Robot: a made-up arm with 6 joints. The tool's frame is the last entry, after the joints.
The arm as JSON. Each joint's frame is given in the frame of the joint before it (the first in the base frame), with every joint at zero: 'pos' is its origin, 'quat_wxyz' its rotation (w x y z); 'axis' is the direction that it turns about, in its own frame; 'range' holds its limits. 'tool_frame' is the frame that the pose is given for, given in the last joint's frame.
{
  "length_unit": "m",
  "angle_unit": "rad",
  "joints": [
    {
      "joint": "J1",
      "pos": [
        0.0,
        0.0,
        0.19
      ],
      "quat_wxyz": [
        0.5,
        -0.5,
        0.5,
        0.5
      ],
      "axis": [
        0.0,
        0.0,
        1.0
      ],
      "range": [
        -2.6,
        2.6
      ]
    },
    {
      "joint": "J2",
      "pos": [
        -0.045,
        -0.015,
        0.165
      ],
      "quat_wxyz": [
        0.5,
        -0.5,
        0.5,
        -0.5
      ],
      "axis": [
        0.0,
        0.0,
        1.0
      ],
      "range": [
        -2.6,
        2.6
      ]
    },
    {
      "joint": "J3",
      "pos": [
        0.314,
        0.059,
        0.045
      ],
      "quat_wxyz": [
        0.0,
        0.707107,
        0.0,
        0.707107
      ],
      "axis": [
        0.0,
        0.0,
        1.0
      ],
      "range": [
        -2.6,
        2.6
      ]
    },
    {
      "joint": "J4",
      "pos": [
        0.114,
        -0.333,
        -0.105
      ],
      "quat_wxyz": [
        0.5,
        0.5,
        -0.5,
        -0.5
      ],
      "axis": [
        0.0,
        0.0,
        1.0
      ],
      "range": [
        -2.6,
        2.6
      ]
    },
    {
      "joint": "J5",
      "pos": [
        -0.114,
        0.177,
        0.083
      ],
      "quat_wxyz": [
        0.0,
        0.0,
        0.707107,
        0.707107
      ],
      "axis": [
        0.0,
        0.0,
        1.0
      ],
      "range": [
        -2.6,
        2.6
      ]
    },
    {
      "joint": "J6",
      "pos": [
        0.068,
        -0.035,
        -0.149
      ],
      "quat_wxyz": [
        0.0,
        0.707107,
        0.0,
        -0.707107
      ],
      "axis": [
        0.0,
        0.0,
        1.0
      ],
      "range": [
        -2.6,
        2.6
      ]
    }
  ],
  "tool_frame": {
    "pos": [
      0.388,
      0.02,
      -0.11
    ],
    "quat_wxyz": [
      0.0,
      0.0,
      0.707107,
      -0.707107
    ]
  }
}
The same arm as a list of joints. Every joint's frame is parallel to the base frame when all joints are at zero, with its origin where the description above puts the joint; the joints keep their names.
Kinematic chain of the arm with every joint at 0, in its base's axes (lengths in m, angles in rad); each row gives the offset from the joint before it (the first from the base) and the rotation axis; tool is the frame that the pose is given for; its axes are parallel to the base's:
J1: xyz 0 0 0.19 axis +y
J2: xyz 0.015 0.165 0.045 axis -z
J3: xyz 0.314 -0.059 -0.045 axis +x
J4: xyz -0.105 -0.333 -0.114 axis +z
J5: xyz 0.177 0.114 0.083 axis +x
J6: xyz -0.149 0.068 -0.035 axis -y
tool: xyz -0.388 0.11 -0.02
Joint limits (rad, base to tool): -2.6..2.6 -2.6..2.6 -2.6..2.6 -2.6..2.6 -2.6..2.6 -2.6..2.6

